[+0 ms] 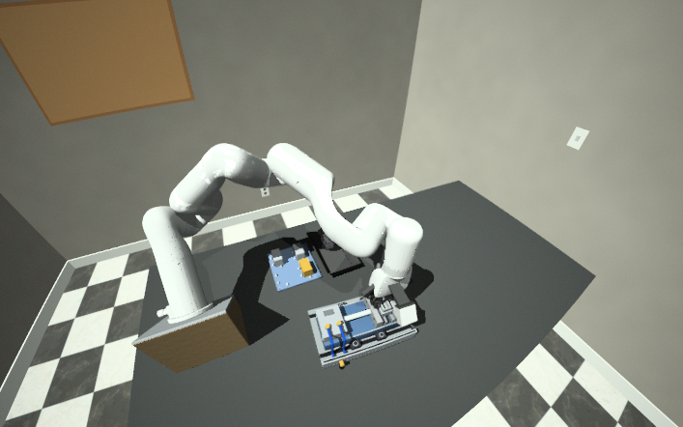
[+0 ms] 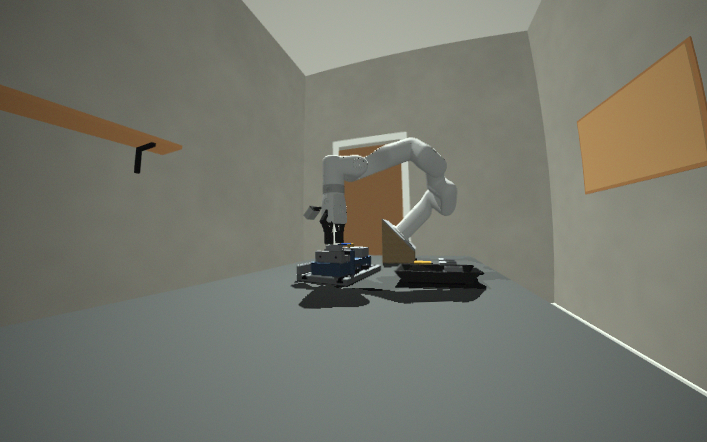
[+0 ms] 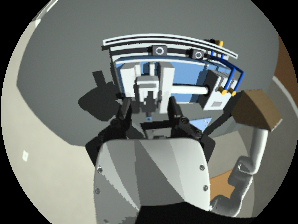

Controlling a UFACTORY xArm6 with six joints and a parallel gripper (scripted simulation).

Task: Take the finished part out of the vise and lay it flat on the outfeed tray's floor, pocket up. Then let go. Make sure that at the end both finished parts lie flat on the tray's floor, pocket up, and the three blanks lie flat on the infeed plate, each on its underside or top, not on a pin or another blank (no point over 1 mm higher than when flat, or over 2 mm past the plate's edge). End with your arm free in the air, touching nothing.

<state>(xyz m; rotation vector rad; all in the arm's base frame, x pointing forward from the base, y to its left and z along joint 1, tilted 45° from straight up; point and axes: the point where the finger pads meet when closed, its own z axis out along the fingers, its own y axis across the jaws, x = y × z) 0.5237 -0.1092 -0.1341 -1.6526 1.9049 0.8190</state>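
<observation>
The vise lies 100 mm below my hand, 70 mm behind it and 10 mm to the left of it. Round my hand: blue plate (340 mm to the left, 180 mm behind, 130 mm below); then orange block (290 mm to the left, 140 mm behind, 110 mm below).
</observation>
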